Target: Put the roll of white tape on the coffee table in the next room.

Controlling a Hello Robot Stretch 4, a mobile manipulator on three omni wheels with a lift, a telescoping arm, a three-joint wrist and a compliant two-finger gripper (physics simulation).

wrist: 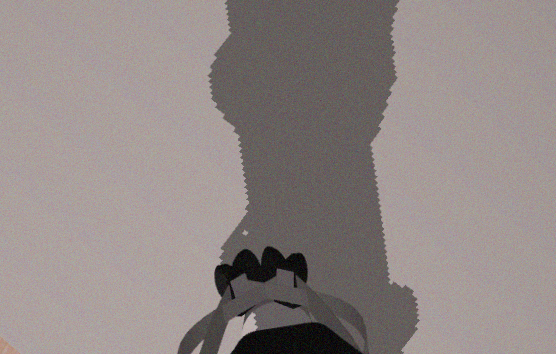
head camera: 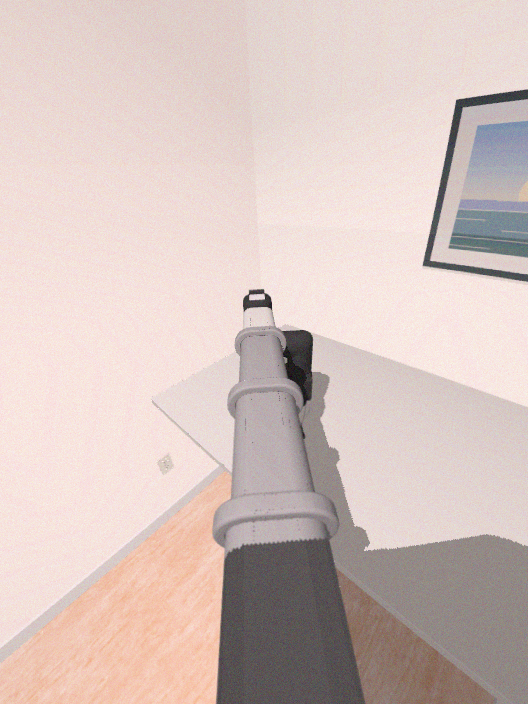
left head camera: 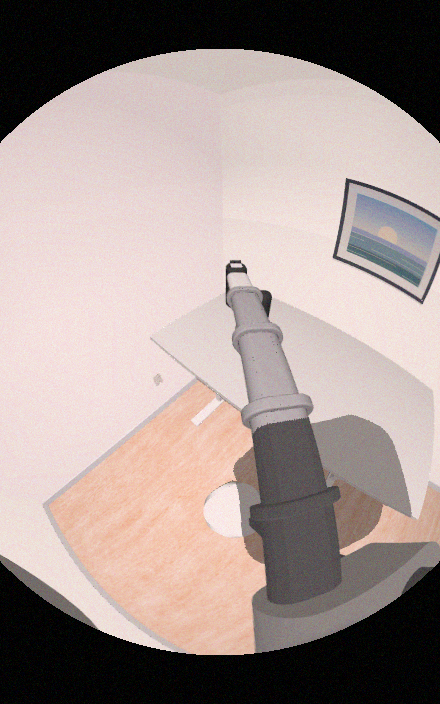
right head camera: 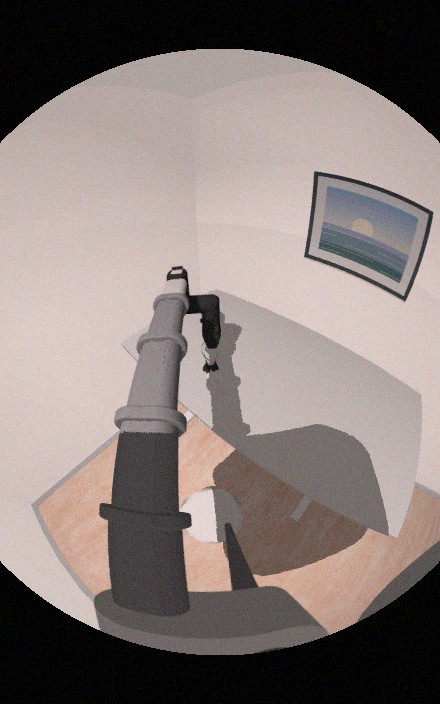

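Where they show: gripper, fingertip midpoint: [wrist: 258,268] [right head camera: 209,371]; robot's base, link origin: [left head camera: 233,508] [right head camera: 211,513].
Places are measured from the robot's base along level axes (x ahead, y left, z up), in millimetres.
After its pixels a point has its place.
My gripper [right head camera: 210,367] @(x 592, y -72, z 923 mm) [wrist: 258,268] @(x 592, y -72, z 923 mm) points down over a pale table top [head camera: 409,437] @(x 570, y -401, z 923 mm) [left head camera: 321,358] @(x 602, y -427, z 923 mm) [right head camera: 332,384] @(x 460, y -587, z 923 mm) [wrist: 110,150] @(x 694, y 26, z 923 mm), and its shadow falls on it. In the wrist view the dark fingertips are side by side and nearly touch, with no object plainly visible between them. The gripper is shut. Its fingers are mostly hidden behind the arm in the head and left head views. The roll of white tape cannot be made out in any view. I cannot tell whether this pale table is the coffee table.
The extended arm [head camera: 269,449] @(x 240, y 0, z 1342 mm) [left head camera: 269,363] @(x 249, y 0, z 1342 mm) [right head camera: 155,373] @(x 249, y -7, z 1342 mm) reaches across the table's edge toward a wall corner. A framed sea picture [head camera: 494,187] @(x 857, y -660, z 1532 mm) [left head camera: 389,233] @(x 775, y -742, z 1538 mm) [right head camera: 365,233] @(x 766, y -751, z 1507 mm) hangs at the right. A round white object [left head camera: 223,511] @(x -3, y 72, z 187 mm) [right head camera: 199,516] @(x -3, y 69, z 187 mm) is low on the wooden floor [left head camera: 140,498] @(x 60, y 712, z -28 mm) before the table.
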